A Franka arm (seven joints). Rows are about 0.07 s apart.
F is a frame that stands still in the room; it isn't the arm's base.
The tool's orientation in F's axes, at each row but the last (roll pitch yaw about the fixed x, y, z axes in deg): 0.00 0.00 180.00; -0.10 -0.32 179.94; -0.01 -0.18 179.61; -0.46 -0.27 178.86
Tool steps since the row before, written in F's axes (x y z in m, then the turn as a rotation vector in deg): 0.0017 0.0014 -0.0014 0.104 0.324 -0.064; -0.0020 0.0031 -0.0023 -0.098 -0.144 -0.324; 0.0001 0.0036 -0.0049 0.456 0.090 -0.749; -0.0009 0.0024 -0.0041 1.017 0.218 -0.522
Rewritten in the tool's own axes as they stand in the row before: -0.0017 -0.0014 -0.0014 -0.104 -0.324 -0.064; 0.0020 -0.0031 -0.0023 0.096 0.145 -0.324; -0.0001 -0.0036 -0.0049 -0.458 -0.093 -0.748; 0.0009 -0.0023 -0.0041 -1.015 -0.234 -0.519
